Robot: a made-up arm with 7 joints.
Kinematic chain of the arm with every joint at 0, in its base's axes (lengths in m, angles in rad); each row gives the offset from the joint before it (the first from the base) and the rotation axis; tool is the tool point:
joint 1: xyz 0 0 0 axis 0 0.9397 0.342
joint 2: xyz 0 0 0 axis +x
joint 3: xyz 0 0 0 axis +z
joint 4: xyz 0.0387 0 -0.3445 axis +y
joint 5: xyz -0.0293 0 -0.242 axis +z
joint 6: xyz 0 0 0 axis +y
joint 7: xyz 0 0 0 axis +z
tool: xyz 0 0 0
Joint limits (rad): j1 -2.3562..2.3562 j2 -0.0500..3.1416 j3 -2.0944..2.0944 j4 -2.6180..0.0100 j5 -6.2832..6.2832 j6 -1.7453..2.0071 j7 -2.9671..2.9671
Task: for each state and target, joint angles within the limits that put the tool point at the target. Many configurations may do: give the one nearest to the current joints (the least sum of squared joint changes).
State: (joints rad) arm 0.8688 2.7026 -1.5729 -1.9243 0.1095 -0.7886 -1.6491
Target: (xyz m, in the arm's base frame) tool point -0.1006 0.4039 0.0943
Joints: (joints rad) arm 0.8898 2.3781 -1.6593 -1.7881 0.1095 -0.7886 -1.6491
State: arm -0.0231 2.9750 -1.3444 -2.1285 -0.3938 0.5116 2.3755
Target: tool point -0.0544 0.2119 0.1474
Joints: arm -0.1628 3.0864 -1.7821 -2.5119 -0.3938 0.5116 2.3755
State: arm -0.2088 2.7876 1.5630 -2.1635 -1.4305 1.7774 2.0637
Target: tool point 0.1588 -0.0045 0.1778
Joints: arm 0.3536 2.4074 1.0604 -2.6160 -1.4305 1.7774 2.0637
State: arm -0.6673 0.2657 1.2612 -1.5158 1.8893 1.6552 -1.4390
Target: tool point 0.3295 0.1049 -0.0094
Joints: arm -0.9449 -0.0500 0.9103 -2.1657 1.8893 1.6552 -1.4390
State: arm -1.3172 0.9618 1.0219 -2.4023 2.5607 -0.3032 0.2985
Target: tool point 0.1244 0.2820 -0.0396
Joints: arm -0.8716 0.4335 1.6650 -2.3167 2.5607 -0.3032 0.2985
